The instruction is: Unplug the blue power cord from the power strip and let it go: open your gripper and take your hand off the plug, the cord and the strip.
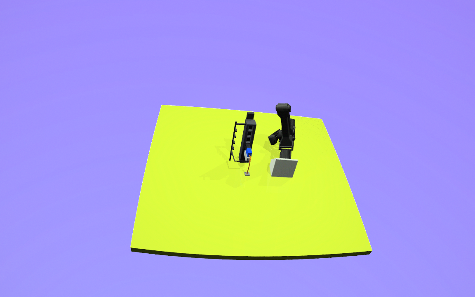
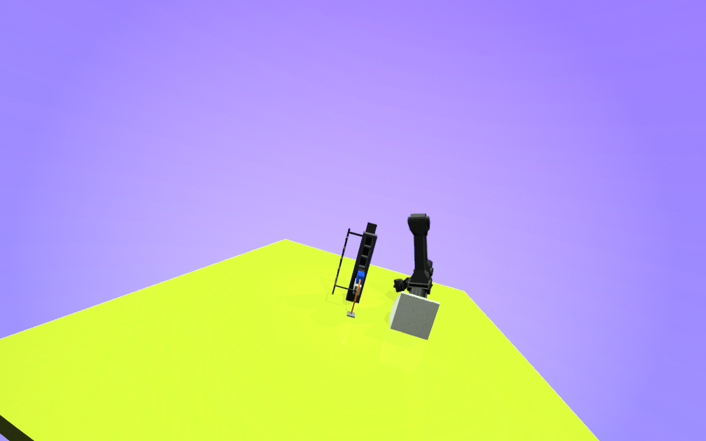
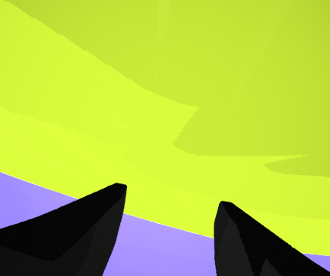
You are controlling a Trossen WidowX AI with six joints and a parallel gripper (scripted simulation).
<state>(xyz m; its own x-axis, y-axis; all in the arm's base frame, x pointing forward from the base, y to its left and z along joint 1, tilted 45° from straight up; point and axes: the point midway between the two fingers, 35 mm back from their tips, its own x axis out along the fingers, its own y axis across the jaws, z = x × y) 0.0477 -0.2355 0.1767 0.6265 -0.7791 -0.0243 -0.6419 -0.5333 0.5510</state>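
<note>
Right now the blue plug is 18 cm ahead of my gripper tip, 32 cm to the left of it and 12 cm above it.
</note>
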